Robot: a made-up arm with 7 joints.
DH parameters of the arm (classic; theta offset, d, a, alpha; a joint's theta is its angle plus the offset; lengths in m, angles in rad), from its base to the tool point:
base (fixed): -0.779 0 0.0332 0
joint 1: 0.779 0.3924 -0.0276 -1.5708
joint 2: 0 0.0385 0.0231 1.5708
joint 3: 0 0.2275 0.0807 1.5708
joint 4: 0 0.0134 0.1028 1.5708
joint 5: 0 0.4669 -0.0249 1.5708
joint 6: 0 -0.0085 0.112 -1.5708
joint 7: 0 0.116 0.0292 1.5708
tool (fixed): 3.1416 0.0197 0 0
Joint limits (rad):
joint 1: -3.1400..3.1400
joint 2: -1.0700..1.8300
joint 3: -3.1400..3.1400
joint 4: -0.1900..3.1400
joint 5: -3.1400..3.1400
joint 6: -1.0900..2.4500
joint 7: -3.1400..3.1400
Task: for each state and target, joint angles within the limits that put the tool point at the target. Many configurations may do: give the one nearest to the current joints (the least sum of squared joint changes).
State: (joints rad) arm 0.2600 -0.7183 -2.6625 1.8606 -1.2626 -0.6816 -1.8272
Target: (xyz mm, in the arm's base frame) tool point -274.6 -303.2 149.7
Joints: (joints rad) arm 0.1021 -0.7669 -2.7398 0.9365 -1.5950 -1.0900 -1.7084
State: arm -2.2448 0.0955 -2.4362 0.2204 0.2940 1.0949 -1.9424
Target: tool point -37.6 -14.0 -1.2
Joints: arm -2.0962 -0.4244 -2.6195 0.0411 0.2713 0.7833 -1.7955
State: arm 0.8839 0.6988 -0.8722 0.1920 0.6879 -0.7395 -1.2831
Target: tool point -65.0 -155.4 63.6
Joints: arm 0.3755 0.9328 -0.4108 -0.1900 0.4456 -0.8321 -1.3472
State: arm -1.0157 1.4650 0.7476 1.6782 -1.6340 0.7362 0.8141
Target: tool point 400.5 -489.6 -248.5
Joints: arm -1.3451 1.5976 0.4079 1.9528 -1.6401 0.8775 0.8305
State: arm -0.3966 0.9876 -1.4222 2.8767 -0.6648 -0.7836 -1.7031
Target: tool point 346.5 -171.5 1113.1
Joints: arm -0.3362 0.3874 -1.4330 2.8511 -0.5495 -0.2378 -1.7281
